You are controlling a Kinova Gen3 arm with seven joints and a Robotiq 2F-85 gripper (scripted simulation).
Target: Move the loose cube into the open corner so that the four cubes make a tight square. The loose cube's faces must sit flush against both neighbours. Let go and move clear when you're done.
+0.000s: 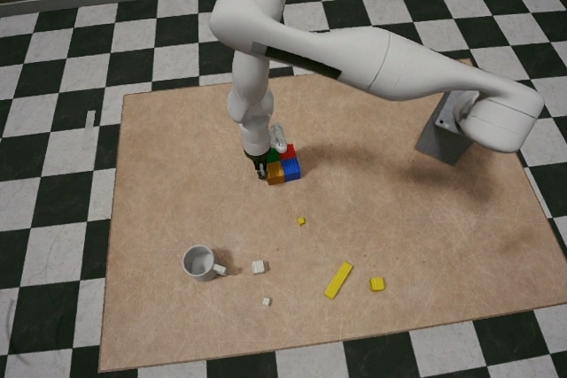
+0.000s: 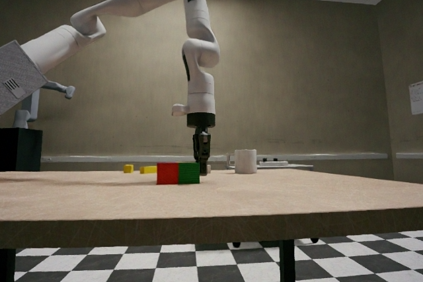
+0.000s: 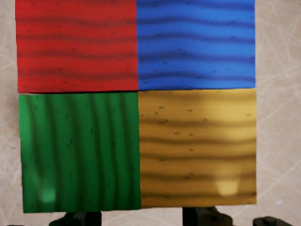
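Now: the orange cube 40 mm behind my hand, 10 mm to the left of it and 10 mm below it. Also, from my hand: red cube (70 mm behind, 50 mm to the right, 10 mm below); then green cube (40 mm to the right, 30 mm behind, 10 mm below); then blue cube (90 mm behind, 10 mm to the right, 10 mm below).
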